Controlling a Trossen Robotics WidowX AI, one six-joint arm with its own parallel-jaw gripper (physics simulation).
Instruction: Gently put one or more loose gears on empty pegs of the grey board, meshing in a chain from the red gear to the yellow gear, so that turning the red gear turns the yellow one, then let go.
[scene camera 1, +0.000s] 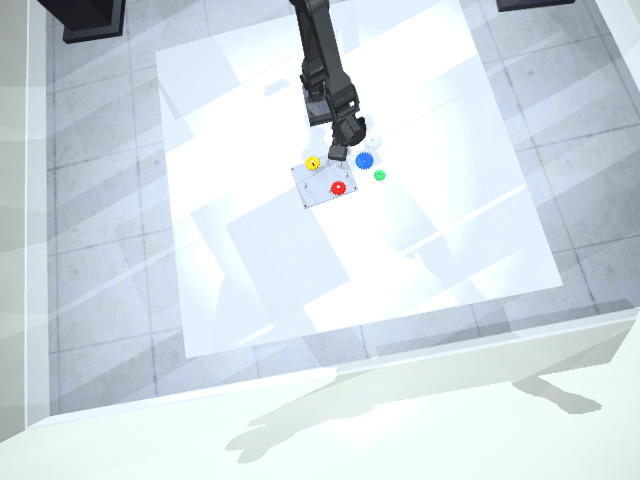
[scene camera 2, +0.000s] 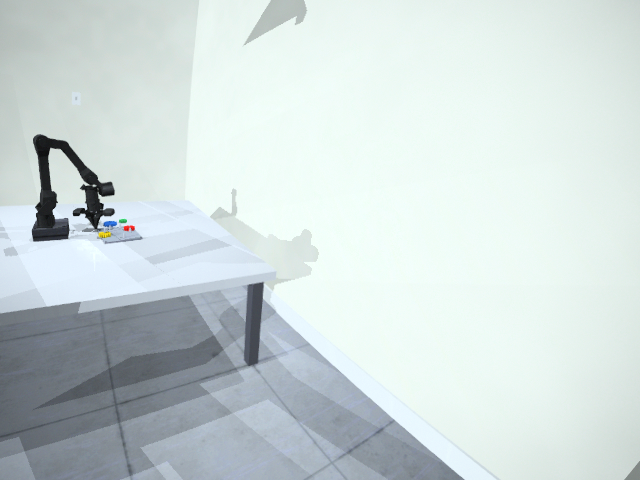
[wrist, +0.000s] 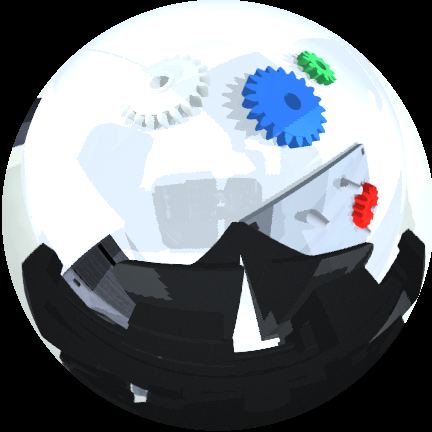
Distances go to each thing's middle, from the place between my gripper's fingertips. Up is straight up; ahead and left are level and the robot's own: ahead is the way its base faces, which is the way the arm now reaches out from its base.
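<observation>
I find the blue gear (wrist: 283, 105) 8 cm to the left of my hand and 6 cm ahead of it. The red gear (wrist: 362, 215) is 16 cm ahead of my hand, and it is also 2 cm to the right of it and 1 cm above it. Counting from my hand again, the grey board (scene camera 1: 318, 181) is 8 cm to the right and 11 cm ahead, whereas the green gear (wrist: 315, 66) is 13 cm to the left and 12 cm ahead.
</observation>
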